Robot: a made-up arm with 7 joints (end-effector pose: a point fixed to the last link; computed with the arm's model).
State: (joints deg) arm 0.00 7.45 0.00 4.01 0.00 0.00 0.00
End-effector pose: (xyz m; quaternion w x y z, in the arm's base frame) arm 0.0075 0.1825 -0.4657 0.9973 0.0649 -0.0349 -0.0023
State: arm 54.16 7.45 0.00 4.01 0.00 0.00 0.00
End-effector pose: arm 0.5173 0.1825 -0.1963 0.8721 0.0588 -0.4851 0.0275
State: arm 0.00 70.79 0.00 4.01 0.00 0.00 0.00
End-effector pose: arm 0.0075 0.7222 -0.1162 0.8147 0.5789 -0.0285 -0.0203
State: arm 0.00 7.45 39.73 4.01 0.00 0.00 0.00
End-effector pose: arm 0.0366 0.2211 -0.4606 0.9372 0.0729 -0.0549 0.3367
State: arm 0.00 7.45 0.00 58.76 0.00 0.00 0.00
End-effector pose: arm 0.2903 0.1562 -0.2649 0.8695 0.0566 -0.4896 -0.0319
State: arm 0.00 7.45 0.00 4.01 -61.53 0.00 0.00
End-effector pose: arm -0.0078 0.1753 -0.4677 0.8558 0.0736 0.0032 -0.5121
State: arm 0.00 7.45 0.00 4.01 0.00 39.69 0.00
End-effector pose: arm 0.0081 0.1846 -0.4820 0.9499 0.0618 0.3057 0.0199
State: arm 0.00 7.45 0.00 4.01 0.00 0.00 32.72
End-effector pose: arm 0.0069 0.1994 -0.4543 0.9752 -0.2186 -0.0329 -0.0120
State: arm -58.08 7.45 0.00 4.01 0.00 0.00 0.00
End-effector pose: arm -0.5340 0.1825 -0.1745 0.8888 0.0557 0.4536 -0.0335
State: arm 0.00 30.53 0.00 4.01 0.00 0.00 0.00
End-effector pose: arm 0.0075 0.4214 -0.4114 0.9641 0.2631 -0.0338 -0.0092
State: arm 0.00 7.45 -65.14 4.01 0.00 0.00 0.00
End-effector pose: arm -0.0695 0.1813 -0.4658 0.8417 0.0359 0.0055 -0.5388
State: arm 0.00 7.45 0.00 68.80 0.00 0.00 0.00
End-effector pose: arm 0.3151 0.1483 -0.2040 0.8234 0.0536 -0.5638 -0.0367
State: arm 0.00 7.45 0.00 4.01 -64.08 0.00 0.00
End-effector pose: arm -0.0085 0.1754 -0.4677 0.8442 0.0736 0.0049 -0.5310
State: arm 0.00 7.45 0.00 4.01 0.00 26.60 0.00
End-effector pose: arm 0.0092 0.1839 -0.4766 0.9786 0.0637 0.1954 0.0127
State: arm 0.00 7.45 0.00 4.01 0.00 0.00 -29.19
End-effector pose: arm 0.0086 0.1748 -0.4822 0.9487 0.3141 -0.0344 0.0066
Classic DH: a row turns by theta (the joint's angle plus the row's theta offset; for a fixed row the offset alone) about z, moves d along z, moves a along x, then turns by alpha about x. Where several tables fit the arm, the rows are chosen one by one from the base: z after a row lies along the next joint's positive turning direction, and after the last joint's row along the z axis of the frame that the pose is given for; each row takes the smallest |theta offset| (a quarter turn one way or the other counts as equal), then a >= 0, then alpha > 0; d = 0 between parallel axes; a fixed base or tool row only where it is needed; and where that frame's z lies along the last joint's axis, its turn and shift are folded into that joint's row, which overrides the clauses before.
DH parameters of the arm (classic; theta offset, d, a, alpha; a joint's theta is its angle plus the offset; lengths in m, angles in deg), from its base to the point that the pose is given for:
base (fixed): 0 0.1676 -0.001 90
joint 1: -90 -0.1691 0.0211 -90
joint 2: -90 -0.0309 0.0064 90
joint 3: -90 -0.2344 0.0147 -90
joint 4: 0 0.0505 -0.0139 90
joint 5: 0 -0.3847 0.0092 90
joint 6: -90 0.0155 0.019 -90
joint 7: 90 -0.0231 0.0247 -90
tool (fixed): 90 0.0265 0 0

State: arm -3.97 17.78 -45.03 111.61 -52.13 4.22 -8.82
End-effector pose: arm 0.1435 -0.0857 -0.0317 0.4025 0.1406 -0.7626 -0.4865
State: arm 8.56 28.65 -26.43 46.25 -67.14 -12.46 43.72
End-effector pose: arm 0.2599 0.2378 -0.3089 0.5915 0.0459 0.0074 -0.8050
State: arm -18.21 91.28 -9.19 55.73 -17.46 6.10 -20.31
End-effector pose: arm 0.2154 0.6078 -0.0494 0.4898 0.6819 -0.1491 -0.5224
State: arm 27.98 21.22 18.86 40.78 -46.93 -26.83 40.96
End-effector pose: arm 0.4032 0.3740 -0.1451 0.7331 0.1064 -0.4789 -0.4711
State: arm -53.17 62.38 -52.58 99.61 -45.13 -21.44 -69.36
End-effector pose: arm -0.2453 0.1339 -0.1879 0.5969 -0.0127 -0.6573 -0.4600
